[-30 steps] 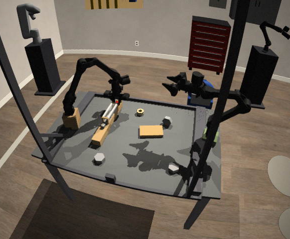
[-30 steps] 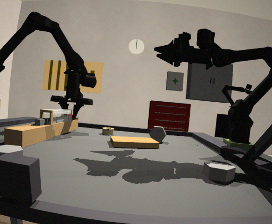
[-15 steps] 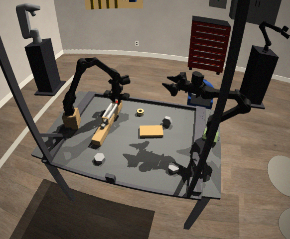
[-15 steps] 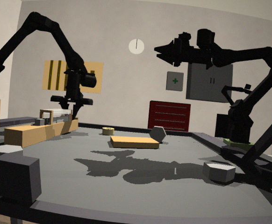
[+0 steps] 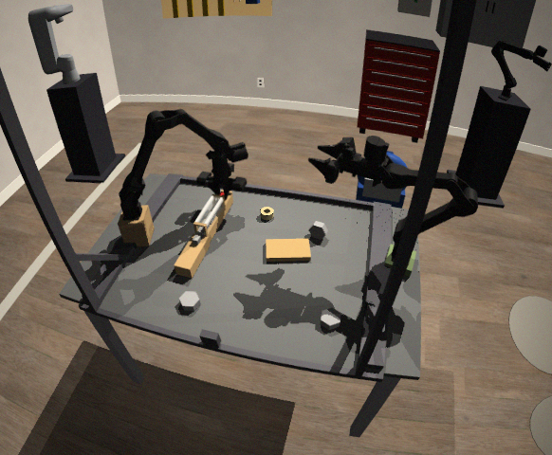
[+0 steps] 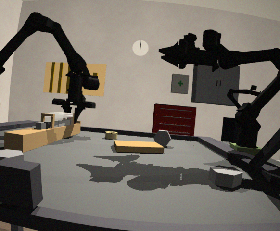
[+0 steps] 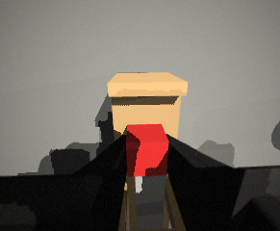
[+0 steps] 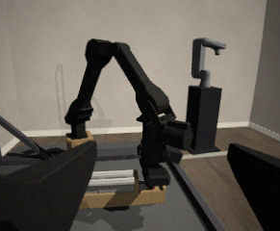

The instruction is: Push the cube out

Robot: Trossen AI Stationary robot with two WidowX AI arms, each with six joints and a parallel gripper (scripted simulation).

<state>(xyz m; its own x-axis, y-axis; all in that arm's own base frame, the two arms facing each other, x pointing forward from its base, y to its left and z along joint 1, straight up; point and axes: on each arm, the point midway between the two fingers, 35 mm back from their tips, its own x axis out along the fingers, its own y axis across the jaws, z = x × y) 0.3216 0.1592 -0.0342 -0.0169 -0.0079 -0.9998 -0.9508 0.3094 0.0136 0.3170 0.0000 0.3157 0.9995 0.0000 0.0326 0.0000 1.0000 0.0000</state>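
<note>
Now: left hand 130 mm past the tan channel, 20 mm to the right of it and 20 mm above it. Also, from my left hand: red cube 20 mm below; tan ring 30 mm behind, 180 mm to the right, 70 mm below; flat tan plate 200 mm behind, 280 mm to the right, 70 mm below.
</note>
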